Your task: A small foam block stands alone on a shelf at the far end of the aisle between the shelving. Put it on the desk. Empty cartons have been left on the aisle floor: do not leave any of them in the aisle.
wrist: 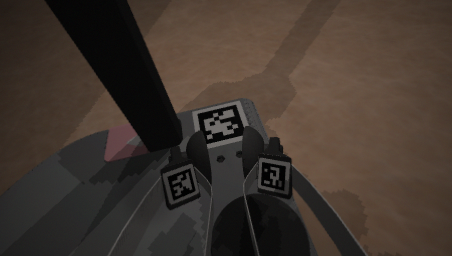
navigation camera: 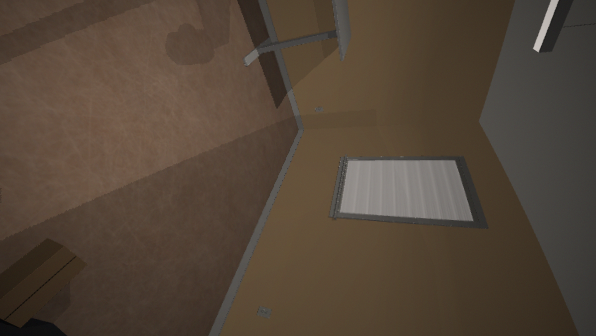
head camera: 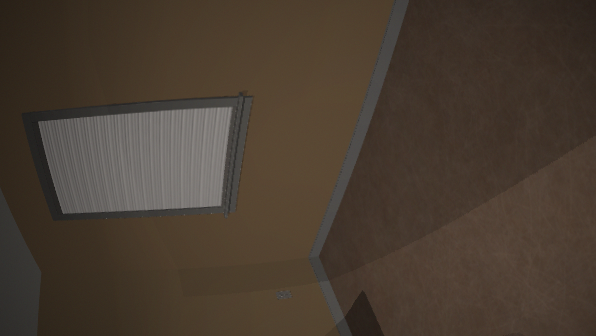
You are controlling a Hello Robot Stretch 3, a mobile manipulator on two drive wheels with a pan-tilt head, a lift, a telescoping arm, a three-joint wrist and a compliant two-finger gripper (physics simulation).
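Places are measured from the robot's base along level axes (x ahead, y left, z up), in metres.
Where they show: gripper, fingertip midpoint: [wrist: 225, 147].
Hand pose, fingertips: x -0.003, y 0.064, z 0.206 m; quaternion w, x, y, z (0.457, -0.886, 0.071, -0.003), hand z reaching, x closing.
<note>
After its pixels a point has its place.
My gripper [wrist: 225, 147] @[x -0.003, y 0.064, z 0.207 m] is open part way in the wrist view, with a gap between its two dark fingertips and nothing held. It hangs over my own grey base [wrist: 255, 112] @[x 0.042, y 0.140, z 0.154 m]. The desk [navigation camera: 342, 30] @[x 1.793, y 1.154, z 0.950 m] shows in part at the top of the navigation view: a light top edge, and a leg with a white foot near the wall. A brown carton [navigation camera: 40, 285] @[x 0.270, y -0.375, z 0.180 m] with a dark seam shows at the lower left of the navigation view; I cannot tell whether it is one of the aisle cartons. The foam block does not show in these views.
A tan wall [head camera: 290, 150] @[x 2.377, y -0.239, z 0.467 m] [navigation camera: 415, 265] @[x 1.822, y -0.765, z 1.519 m] with a grey baseboard and a window [head camera: 137, 160] @[x 2.377, y -0.231, z 1.400 m] [navigation camera: 405, 190] @[x 2.363, y -0.243, z 1.480 m] meets the brown floor. A dark edge [navigation camera: 35, 327] @[x 0.254, y -0.545, z 0.126 m], perhaps of shelving, shows by the carton. A dark mast [wrist: 120, 75] @[x -0.069, y 0.116, z 0.257 m] crosses the wrist view's upper left.
</note>
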